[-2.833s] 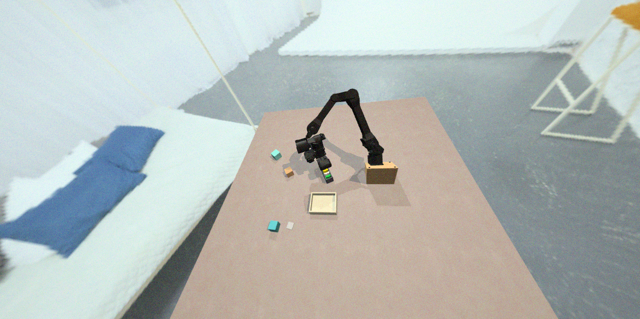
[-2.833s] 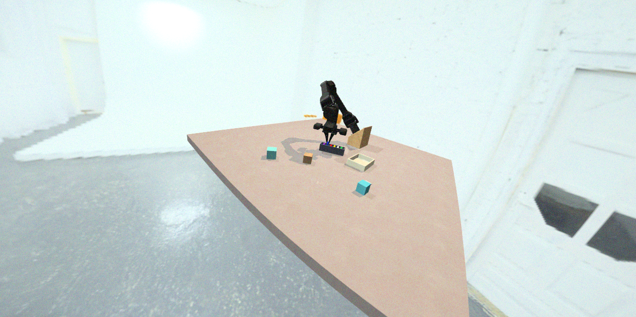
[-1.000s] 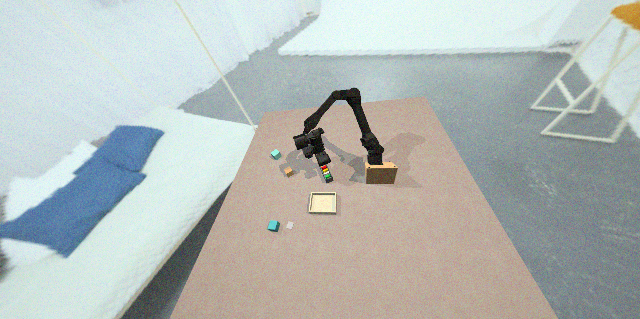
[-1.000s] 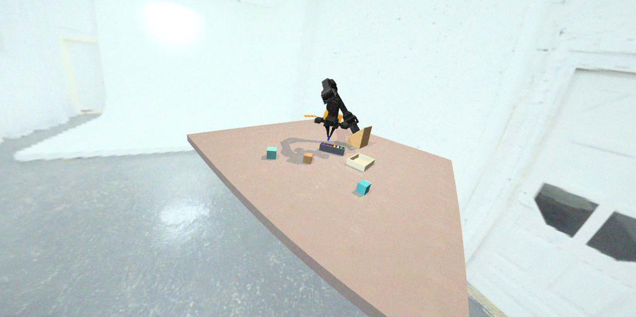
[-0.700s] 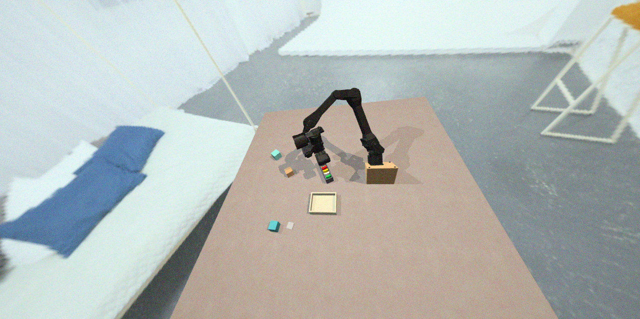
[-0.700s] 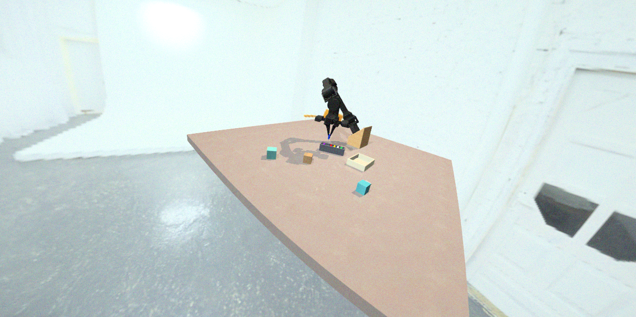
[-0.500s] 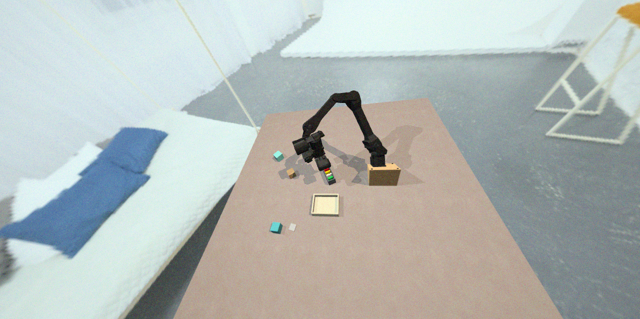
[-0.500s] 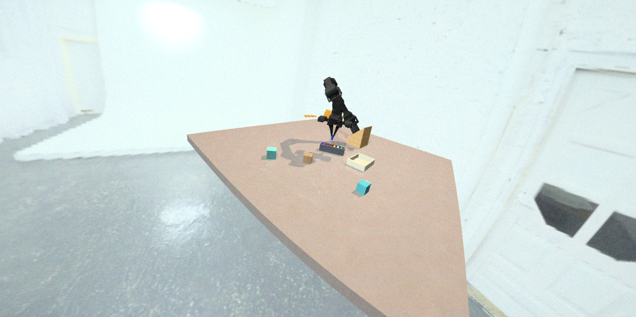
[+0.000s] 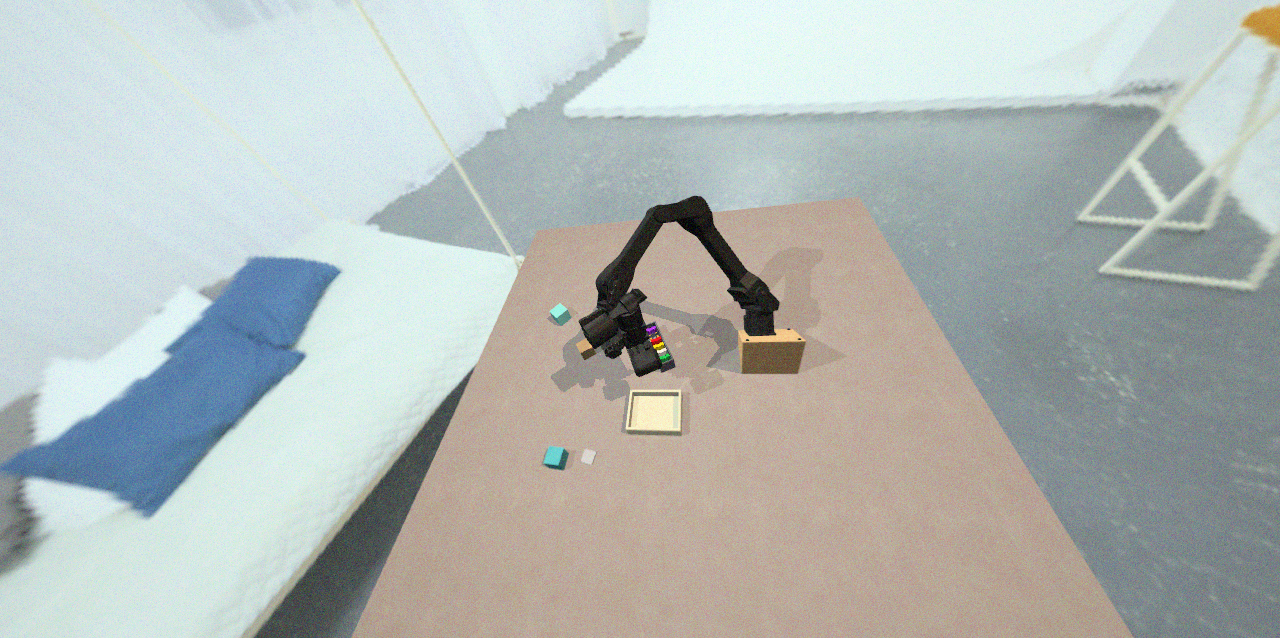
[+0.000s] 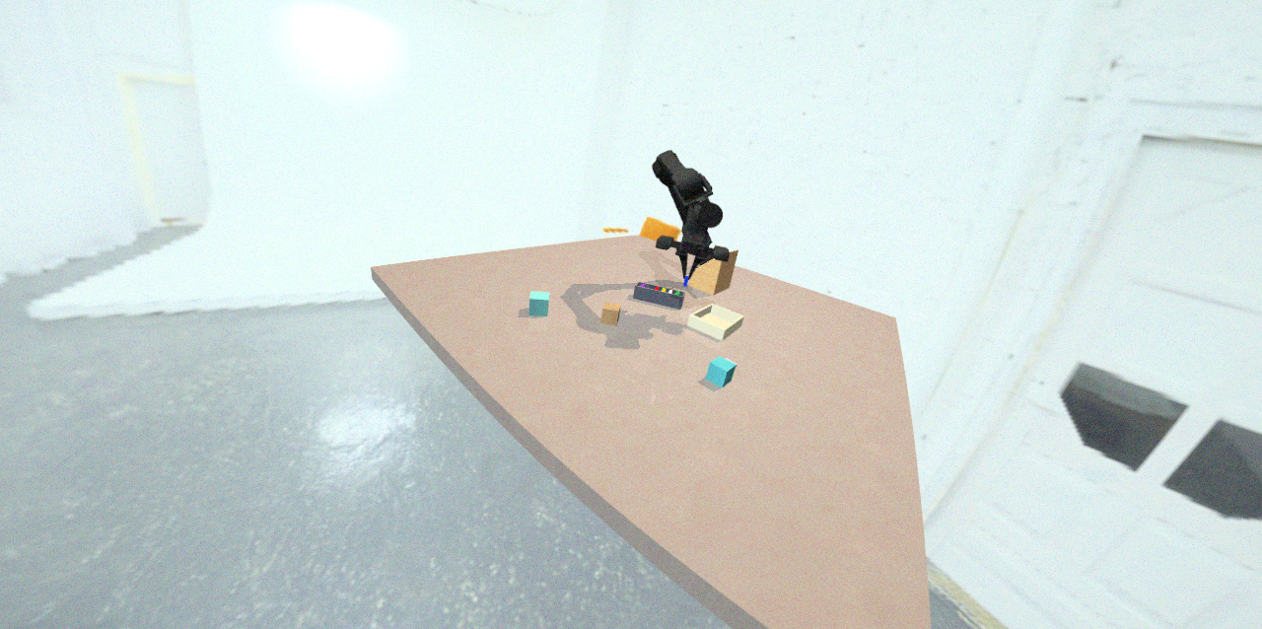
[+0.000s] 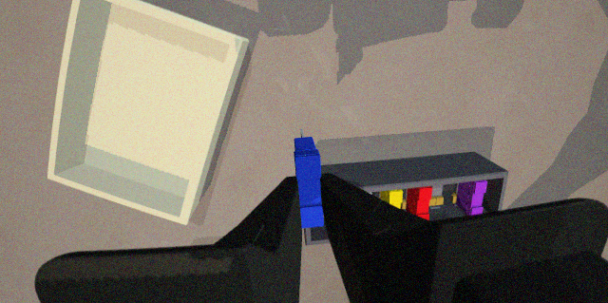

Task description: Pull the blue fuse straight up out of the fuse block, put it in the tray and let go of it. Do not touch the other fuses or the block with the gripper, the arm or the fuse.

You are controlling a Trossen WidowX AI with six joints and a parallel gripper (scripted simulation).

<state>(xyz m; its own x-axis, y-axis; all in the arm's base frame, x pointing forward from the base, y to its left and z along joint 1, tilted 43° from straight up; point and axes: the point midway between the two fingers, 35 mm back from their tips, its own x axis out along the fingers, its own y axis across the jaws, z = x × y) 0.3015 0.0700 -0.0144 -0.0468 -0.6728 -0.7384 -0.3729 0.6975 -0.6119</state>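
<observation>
Now: the beige tray 2 cm behind my gripper tip, 10 cm to the left of it and 10 cm below it. Also, from my gripper tip: blue fuse 1 cm below; then green fuse 5 cm behind, 4 cm to the right, 8 cm below; then white fuse 4 cm behind, 6 cm to the right, 8 cm below.
</observation>
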